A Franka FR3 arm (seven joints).
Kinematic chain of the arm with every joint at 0, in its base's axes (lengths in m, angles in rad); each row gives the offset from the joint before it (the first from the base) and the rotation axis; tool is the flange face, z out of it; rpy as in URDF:
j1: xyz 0 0 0.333 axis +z
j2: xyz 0 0 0 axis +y
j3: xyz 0 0 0.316 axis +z
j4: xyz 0.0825 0 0 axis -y
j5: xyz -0.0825 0 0.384 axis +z
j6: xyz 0 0 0 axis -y
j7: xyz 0.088 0 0 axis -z
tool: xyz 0 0 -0.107 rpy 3.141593 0 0
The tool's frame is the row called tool.
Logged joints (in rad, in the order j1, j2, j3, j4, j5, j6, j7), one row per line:
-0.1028 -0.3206 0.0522 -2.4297 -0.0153 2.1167 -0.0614
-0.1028 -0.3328 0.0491 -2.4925 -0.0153 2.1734 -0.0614
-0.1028 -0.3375 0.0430 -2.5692 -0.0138 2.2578 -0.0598
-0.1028 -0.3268 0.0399 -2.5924 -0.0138 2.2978 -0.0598
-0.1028 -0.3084 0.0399 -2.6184 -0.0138 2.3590 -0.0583
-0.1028 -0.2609 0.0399 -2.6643 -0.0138 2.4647 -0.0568
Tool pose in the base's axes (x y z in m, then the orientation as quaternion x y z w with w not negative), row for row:
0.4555 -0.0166 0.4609 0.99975 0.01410 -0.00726 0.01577
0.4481 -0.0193 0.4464 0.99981 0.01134 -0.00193 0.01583
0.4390 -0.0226 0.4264 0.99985 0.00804 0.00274 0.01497
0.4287 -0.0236 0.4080 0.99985 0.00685 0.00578 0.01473
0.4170 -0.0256 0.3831 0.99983 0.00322 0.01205 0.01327
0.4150 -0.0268 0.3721 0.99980 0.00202 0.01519 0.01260
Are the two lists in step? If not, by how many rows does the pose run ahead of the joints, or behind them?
The pose runs 2 rows behind the joints: the pose in row i belongs to the joints in row i - 2.
